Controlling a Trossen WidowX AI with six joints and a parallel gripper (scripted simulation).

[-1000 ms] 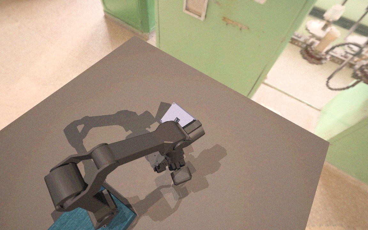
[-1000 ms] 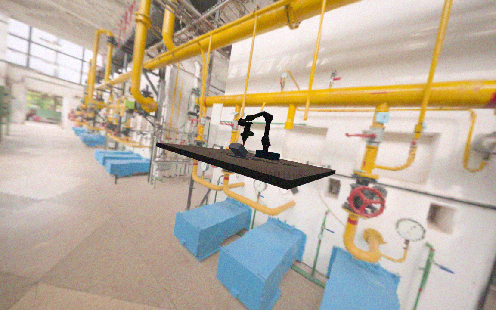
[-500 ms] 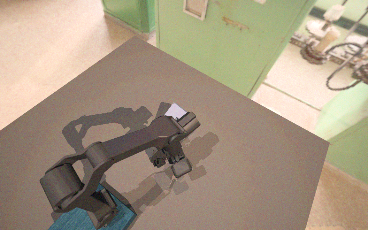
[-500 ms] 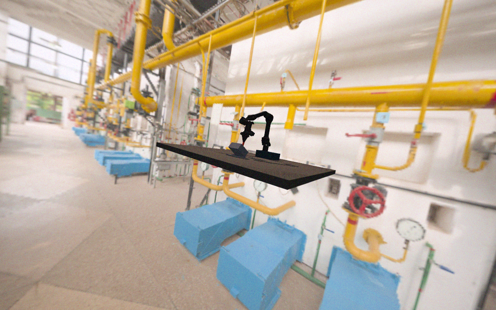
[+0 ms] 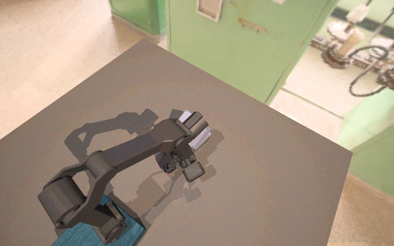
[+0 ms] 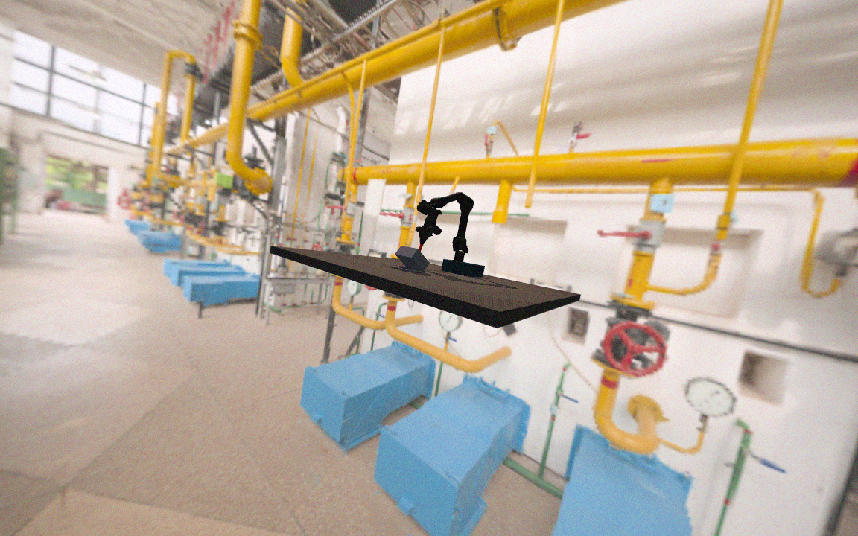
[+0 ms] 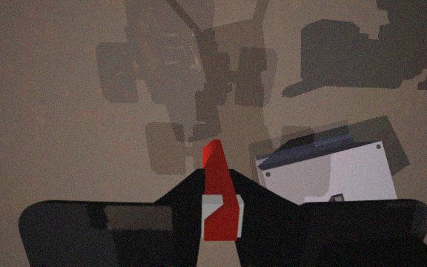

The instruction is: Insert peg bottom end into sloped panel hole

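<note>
Now: gripper tip 15 cm short of the sloped panel, 9 cm to the right of it and 8 cm above it. Also, from my gripper tip: red square peg: 2 cm above.
</note>
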